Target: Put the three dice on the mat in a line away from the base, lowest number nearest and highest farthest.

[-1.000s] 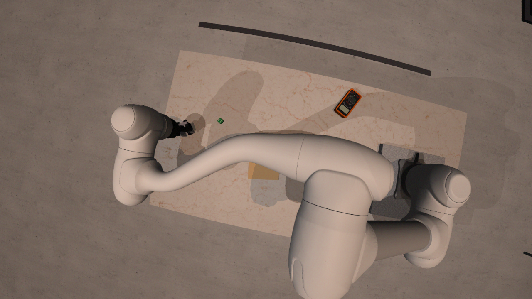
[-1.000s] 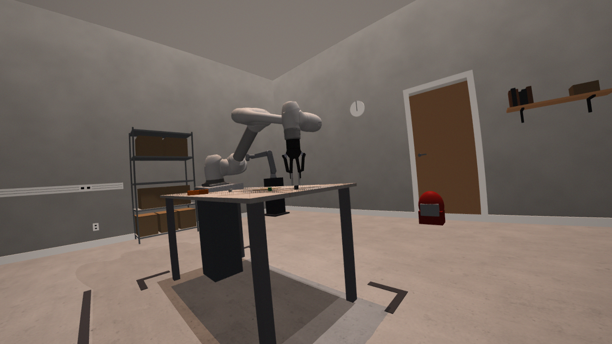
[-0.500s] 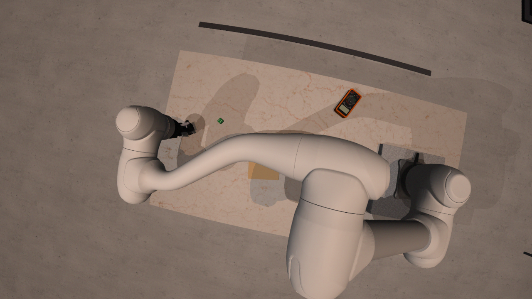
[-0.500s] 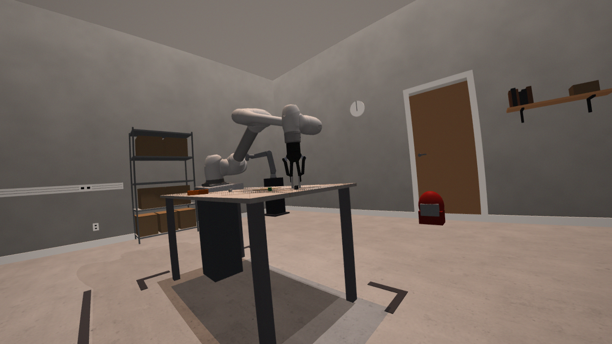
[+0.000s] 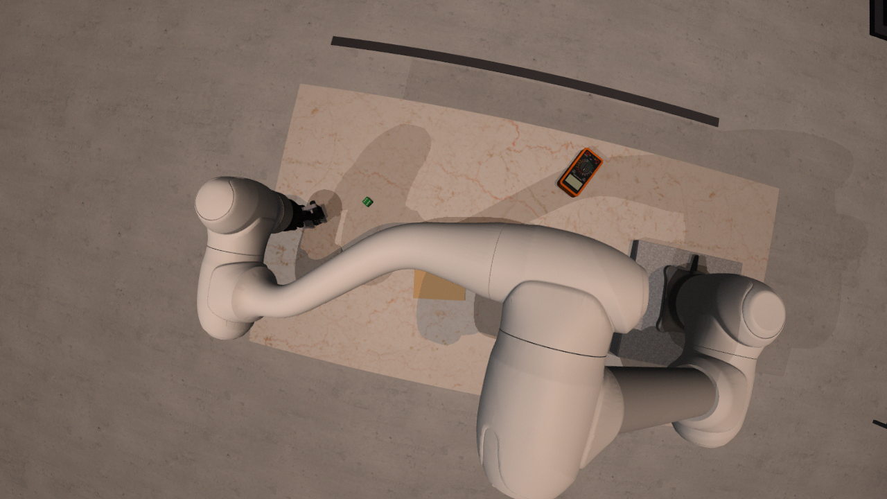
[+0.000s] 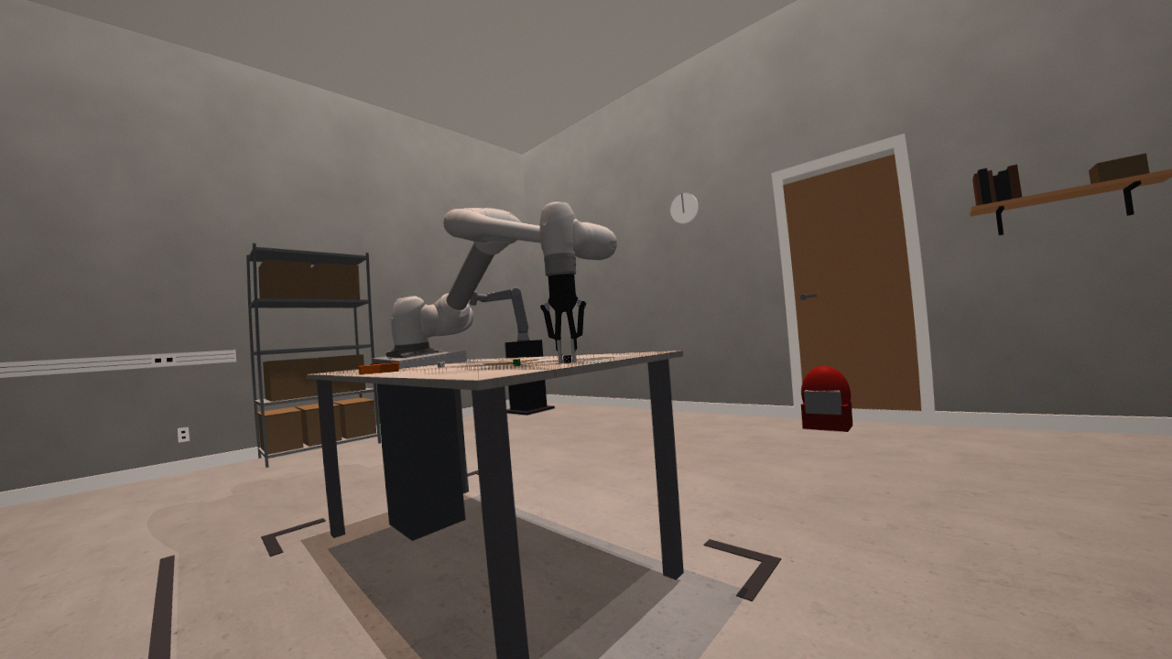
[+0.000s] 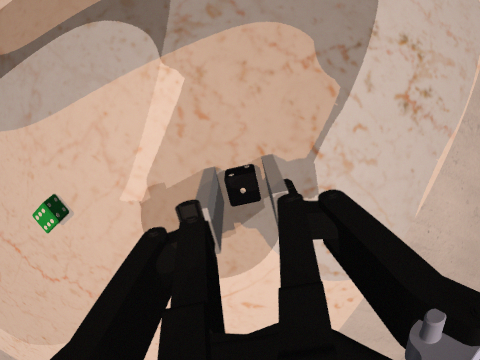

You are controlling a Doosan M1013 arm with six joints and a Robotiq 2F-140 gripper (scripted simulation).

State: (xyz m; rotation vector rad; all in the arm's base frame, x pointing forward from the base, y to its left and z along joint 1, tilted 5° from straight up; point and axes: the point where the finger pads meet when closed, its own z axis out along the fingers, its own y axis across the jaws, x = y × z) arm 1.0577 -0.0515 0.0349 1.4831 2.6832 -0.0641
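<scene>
My gripper is now 2 cm above the black die. From my hand the other things lie so: white die: 57 cm behind, 7 cm to the right, 2 cm below; then mat: 36 cm behind, 9 cm to the left, 3 cm below; then green die: 14 cm behind, 7 cm to the right, 2 cm below.
</scene>
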